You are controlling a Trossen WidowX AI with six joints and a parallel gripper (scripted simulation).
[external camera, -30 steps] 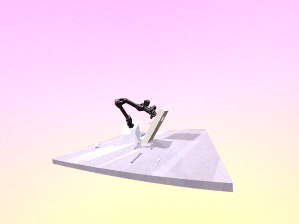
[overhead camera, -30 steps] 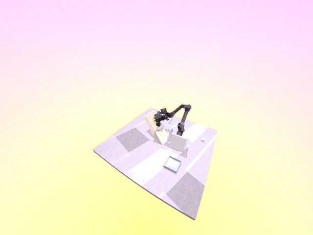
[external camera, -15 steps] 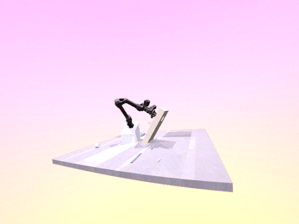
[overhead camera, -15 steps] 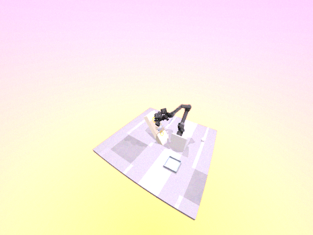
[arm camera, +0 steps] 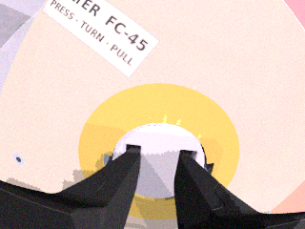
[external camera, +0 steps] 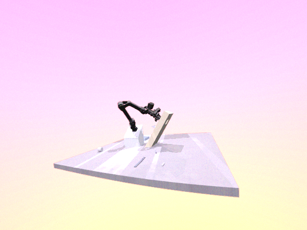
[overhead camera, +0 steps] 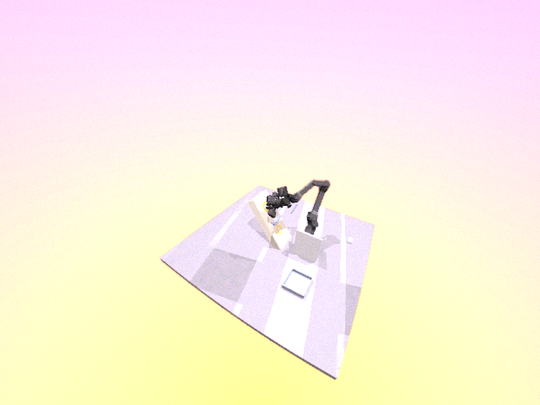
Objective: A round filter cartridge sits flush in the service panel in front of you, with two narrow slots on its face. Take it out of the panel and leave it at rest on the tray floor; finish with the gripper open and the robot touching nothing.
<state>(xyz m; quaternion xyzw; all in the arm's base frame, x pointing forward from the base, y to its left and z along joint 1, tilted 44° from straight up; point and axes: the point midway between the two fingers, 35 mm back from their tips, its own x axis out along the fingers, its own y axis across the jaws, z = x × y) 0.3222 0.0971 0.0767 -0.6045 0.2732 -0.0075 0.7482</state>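
The round filter cartridge is 1 cm ahead of my gripper tip and 1 cm below it. Round my gripper tip: tray 44 cm behind, 26 cm to the left, 26 cm below.
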